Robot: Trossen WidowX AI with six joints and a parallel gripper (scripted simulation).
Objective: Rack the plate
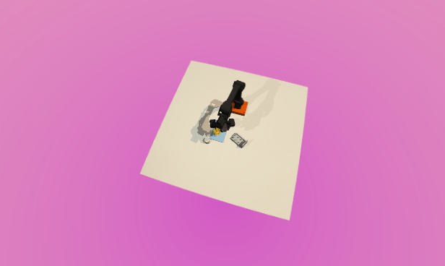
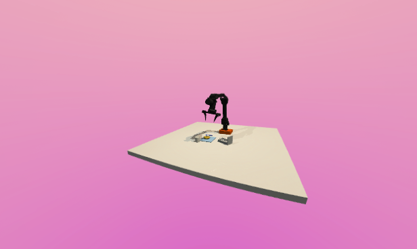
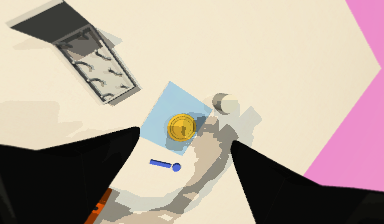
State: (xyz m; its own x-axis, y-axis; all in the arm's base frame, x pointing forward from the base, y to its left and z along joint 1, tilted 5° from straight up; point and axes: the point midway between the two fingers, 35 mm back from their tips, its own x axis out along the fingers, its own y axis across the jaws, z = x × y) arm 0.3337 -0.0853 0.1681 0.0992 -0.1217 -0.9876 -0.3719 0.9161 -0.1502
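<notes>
The yellow plate is 40 mm behind my gripper tip, 50 mm to the right of it and 190 mm below it. The rest, counted from my gripper tip: grey dish rack (160 mm to the left, 180 mm below); cream cup (70 mm ahead, 110 mm to the right, 180 mm below); light blue mat (30 mm behind, 30 mm to the right, 200 mm below).
</notes>
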